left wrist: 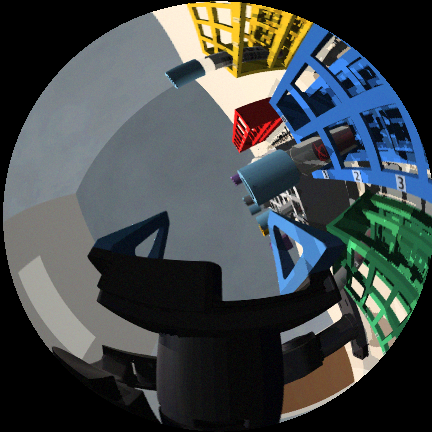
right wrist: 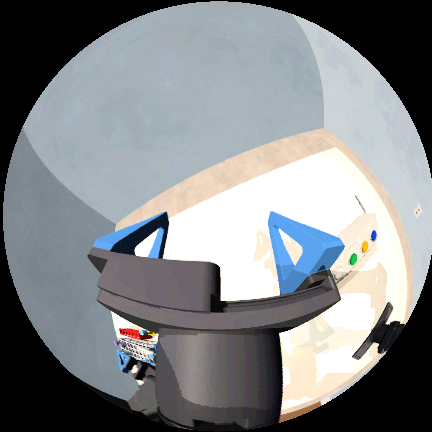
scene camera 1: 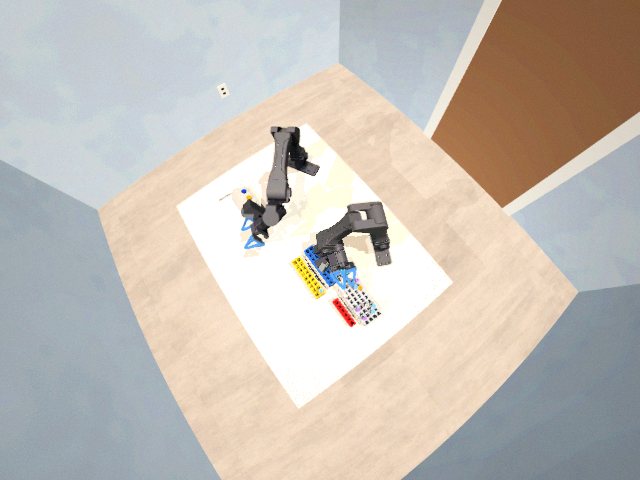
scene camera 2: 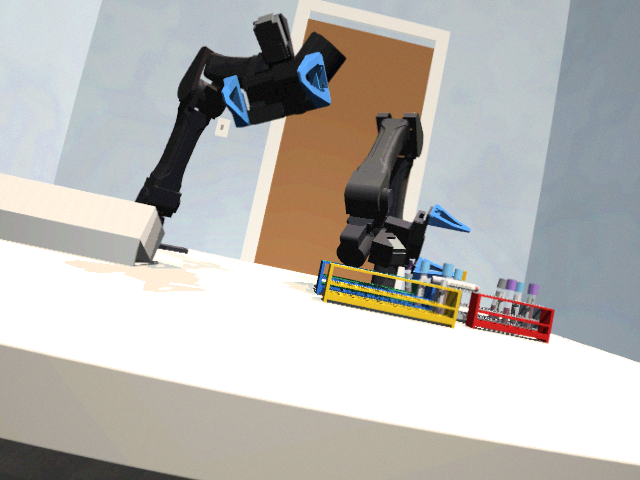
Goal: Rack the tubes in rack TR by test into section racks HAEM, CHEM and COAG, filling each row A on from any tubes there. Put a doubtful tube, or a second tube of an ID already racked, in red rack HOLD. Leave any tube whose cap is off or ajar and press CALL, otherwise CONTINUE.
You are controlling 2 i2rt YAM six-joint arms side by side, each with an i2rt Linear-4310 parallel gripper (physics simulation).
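Seen in the pictures: left gripper, fingertip midpoint: [left wrist: 218, 216] [right wrist: 130, 356] [scene camera 1: 348, 287] [scene camera 2: 461, 253]; right gripper, fingertip midpoint: [right wrist: 217, 216] [scene camera 1: 243, 239] [scene camera 2: 260, 87]; left arm's base at its link origin: [left wrist: 354, 321] [scene camera 1: 380, 245]; right arm's base at its link origin: [scene camera 1: 301, 165].
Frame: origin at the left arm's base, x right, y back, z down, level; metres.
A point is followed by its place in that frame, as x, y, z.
Observation:
My left gripper [scene camera 1: 349, 285] {-0.184, -0.199, -0.123} [scene camera 2: 460, 250] {-0.184, -0.199, -0.123} [left wrist: 218, 216] {-0.184, -0.199, -0.123} is open and empty, low by the racks. My right gripper [scene camera 1: 245, 238] {0.049, -0.577, -0.245} [scene camera 2: 285, 115] [right wrist: 217, 216] {0.049, -0.577, -0.245} is open and empty, high above the table. In scene camera 2, a white-labelled tube [scene camera 2: 454, 284] {-0.184, -0.230, -0.064} lies nearly flat at about rack-top height; what bears it is hidden. A blue-capped tube [left wrist: 270, 175] {-0.123, -0.251, -0.085} stands at the near end of the blue rack [left wrist: 377, 182]. Another blue-capped tube [left wrist: 185, 74] {-0.167, -0.308, -0.086} stands in the yellow rack [scene camera 1: 309, 277] {-0.097, -0.356, -0.008} [scene camera 2: 392, 310] {-0.114, -0.380, -0.008}. Several capped tubes stand in the white rack. The red rack [scene camera 1: 343, 312] {-0.277, -0.231, -0.014} [scene camera 2: 509, 330] {-0.281, -0.243, -0.009} [left wrist: 260, 112] {-0.218, -0.258, -0.037} shows no tube clearly.
The green rack [left wrist: 400, 210] lies beside the blue rack, mostly hidden by the left arm in scene camera 1. A pale button box with green [right wrist: 353, 259] {0.289, -0.569, -0.070}, yellow [right wrist: 365, 246] {0.334, -0.594, -0.070} and blue [right wrist: 373, 235] {0.374, -0.619, -0.069} buttons stands near the right arm. Tube caps crowd near the left fingers.

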